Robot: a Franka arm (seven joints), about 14 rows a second.
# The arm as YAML. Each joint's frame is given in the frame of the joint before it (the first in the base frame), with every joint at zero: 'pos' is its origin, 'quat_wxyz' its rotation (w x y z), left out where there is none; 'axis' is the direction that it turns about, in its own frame. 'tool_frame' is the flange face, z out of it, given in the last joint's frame.
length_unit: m
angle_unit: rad
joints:
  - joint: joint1
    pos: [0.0, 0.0, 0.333]
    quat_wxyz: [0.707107, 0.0, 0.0, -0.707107]
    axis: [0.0, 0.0, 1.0]
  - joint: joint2
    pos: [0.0, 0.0, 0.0]
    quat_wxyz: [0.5, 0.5, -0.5, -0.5]
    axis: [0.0, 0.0, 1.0]
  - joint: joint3
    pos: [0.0, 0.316, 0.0]
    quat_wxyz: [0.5, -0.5, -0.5, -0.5]
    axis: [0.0, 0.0, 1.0]
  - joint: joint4
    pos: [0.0, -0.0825, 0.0]
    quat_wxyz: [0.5, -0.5, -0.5, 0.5]
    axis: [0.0, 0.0, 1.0]
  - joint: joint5
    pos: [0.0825, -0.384, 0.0]
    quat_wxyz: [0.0, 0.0, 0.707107, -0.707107]
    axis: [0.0, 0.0, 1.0]
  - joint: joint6
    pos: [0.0, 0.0, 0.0]
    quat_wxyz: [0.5, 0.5, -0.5, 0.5]
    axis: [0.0, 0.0, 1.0]
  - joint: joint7
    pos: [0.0, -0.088, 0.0]
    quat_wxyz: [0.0, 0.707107, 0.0, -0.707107]
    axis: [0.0, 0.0, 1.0]
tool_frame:
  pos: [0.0, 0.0, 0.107]
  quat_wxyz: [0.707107, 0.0, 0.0, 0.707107]
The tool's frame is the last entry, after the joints.
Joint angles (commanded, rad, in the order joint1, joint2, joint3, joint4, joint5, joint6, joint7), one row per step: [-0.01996, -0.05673, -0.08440, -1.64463, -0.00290, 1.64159, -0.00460]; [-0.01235, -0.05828, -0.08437, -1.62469, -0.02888, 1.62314, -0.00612]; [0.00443, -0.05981, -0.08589, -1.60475, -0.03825, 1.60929, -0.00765]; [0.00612, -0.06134, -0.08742, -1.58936, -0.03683, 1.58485, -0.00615]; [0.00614, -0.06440, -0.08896, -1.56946, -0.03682, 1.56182, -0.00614]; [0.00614, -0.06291, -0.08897, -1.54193, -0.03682, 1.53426, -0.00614]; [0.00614, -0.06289, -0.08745, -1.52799, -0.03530, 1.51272, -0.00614]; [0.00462, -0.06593, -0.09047, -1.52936, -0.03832, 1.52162, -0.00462]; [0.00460, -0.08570, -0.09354, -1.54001, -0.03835, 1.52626, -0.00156]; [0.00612, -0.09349, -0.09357, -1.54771, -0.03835, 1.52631, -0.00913]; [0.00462, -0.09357, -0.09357, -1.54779, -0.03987, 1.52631, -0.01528]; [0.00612, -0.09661, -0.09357, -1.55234, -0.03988, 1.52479, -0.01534]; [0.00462, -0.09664, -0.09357, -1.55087, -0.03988, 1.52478, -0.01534]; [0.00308, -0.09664, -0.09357, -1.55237, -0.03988, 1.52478, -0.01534]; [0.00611, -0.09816, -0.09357, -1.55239, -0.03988, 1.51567, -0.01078]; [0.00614, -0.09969, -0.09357, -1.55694, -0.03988, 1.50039, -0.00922]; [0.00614, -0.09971, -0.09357, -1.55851, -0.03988, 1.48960, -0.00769]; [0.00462, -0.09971, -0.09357, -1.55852, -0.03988, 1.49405, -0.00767]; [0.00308, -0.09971, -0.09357, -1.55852, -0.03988, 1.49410, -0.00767]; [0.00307, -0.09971, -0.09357, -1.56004, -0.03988, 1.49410, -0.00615]
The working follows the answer.
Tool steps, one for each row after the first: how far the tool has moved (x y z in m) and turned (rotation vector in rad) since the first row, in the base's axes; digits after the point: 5 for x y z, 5 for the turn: [-0.00173, 0.00159, 0.00867, -0.02611, -0.00040, 0.00903]; [-0.00262, 0.00883, 0.01773, -0.03600, -0.00729, 0.02510]; [-0.00547, 0.00912, 0.02355, -0.03355, 0.00003, 0.02306]; [-0.00891, 0.00836, 0.03242, -0.03313, 0.00010, 0.02071]; [-0.01151, 0.00847, 0.04199, -0.03304, 0.00162, 0.01971]; [-0.01387, 0.00958, 0.04649, -0.03086, 0.00904, 0.02077]; [-0.01422, 0.00673, 0.04828, -0.03430, -0.00117, 0.01451]; [-0.02048, 0.00499, 0.05406, -0.03342, -0.01496, 0.00835]; [-0.02291, 0.00576, 0.05451, -0.03316, -0.01501, 0.01746]; [-0.02303, 0.00482, 0.05452, -0.03504, -0.01471, 0.02193]; [-0.02404, 0.00560, 0.05382, -0.03445, -0.01174, 0.02353]; [-0.02417, 0.00482, 0.05452, -0.03461, -0.01319, 0.02199]; [-0.02421, 0.00403, 0.05382, -0.03447, -0.01167, 0.02049]; [-0.02550, 0.00565, 0.05373, -0.03326, -0.00425, 0.01882]; [-0.02748, 0.00577, 0.05097, -0.03122, 0.01392, 0.01716]; [-0.02857, 0.00585, 0.04926, -0.02993, 0.02617, 0.01552]; [-0.02819, 0.00504, 0.04966, -0.03035, 0.02177, 0.01405]; [-0.02826, 0.00425, 0.04967, -0.03034, 0.02174, 0.01251]; [-0.02823, 0.00425, 0.04896, -0.03013, 0.02323, 0.01102]
Tool pose at each row, in the base's axes (x y z in m, rotation vector in rad; rounded; the steps above come from the unrounded poses): [0.54035, -0.05823, 0.62685, 3.13554, -0.15632, 0.08402]; [0.53862, -0.05664, 0.63553, 3.11043, -0.13991, 0.08599]; [0.53773, -0.04939, 0.64458, 3.10203, -0.11417, 0.09718]; [0.53488, -0.04911, 0.65040, 3.10427, -0.11749, 0.08571]; [0.53145, -0.04987, 0.65927, 3.10450, -0.12118, 0.08556]; [0.52884, -0.04976, 0.66884, 3.10448, -0.12273, 0.08320]; [0.52649, -0.04865, 0.67334, 3.10667, -0.12124, 0.07157]; [0.52613, -0.05150, 0.67513, 3.10277, -0.13070, 0.08759]; [0.51987, -0.05324, 0.68092, 3.10308, -0.14036, 0.10896]; [0.51745, -0.05247, 0.68136, 3.10419, -0.12626, 0.10904]; [0.51733, -0.05341, 0.68137, 3.10271, -0.11917, 0.10865]; [0.51631, -0.05263, 0.68067, 3.10344, -0.11673, 0.10401]; [0.51618, -0.05340, 0.68137, 3.10315, -0.11910, 0.10628]; [0.51614, -0.05420, 0.68067, 3.10317, -0.12144, 0.10391]; [0.51485, -0.05258, 0.68058, 3.10422, -0.12412, 0.09233]; [0.51287, -0.05245, 0.67782, 3.10591, -0.12679, 0.06400]; [0.51178, -0.05238, 0.67611, 3.10678, -0.12941, 0.04489]; [0.51217, -0.05319, 0.67652, 3.10633, -0.13168, 0.05175]; [0.51209, -0.05398, 0.67652, 3.10620, -0.13407, 0.05179]; [0.51212, -0.05398, 0.67581, 3.10623, -0.13639, 0.04947]

